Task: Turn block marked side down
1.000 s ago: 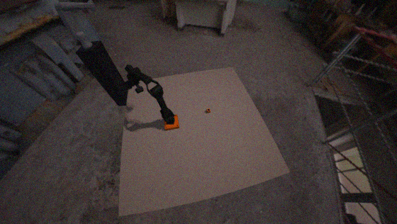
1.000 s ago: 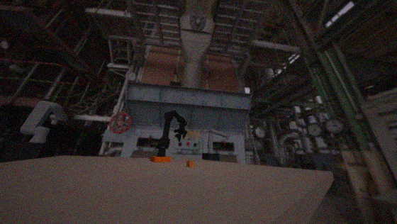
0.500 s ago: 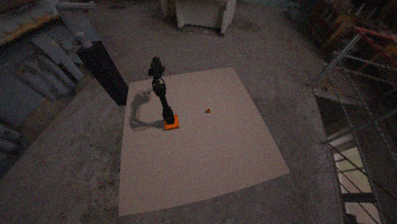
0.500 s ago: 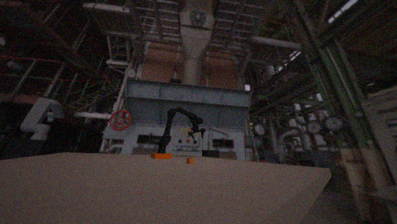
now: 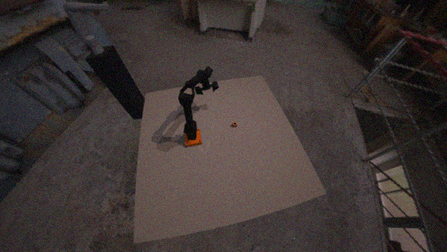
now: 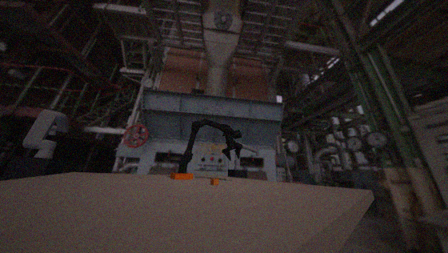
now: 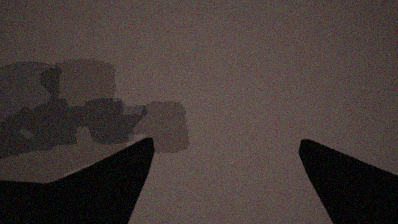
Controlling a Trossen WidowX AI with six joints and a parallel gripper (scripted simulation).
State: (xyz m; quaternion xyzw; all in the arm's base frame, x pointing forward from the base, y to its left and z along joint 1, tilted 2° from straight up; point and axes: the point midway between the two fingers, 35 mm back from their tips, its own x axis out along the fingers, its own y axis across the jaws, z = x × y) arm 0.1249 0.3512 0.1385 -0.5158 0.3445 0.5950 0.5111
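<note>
The orange block lies 250 mm to the right of my gripper tip, 220 mm ahead of it and 130 mm below it.
</note>
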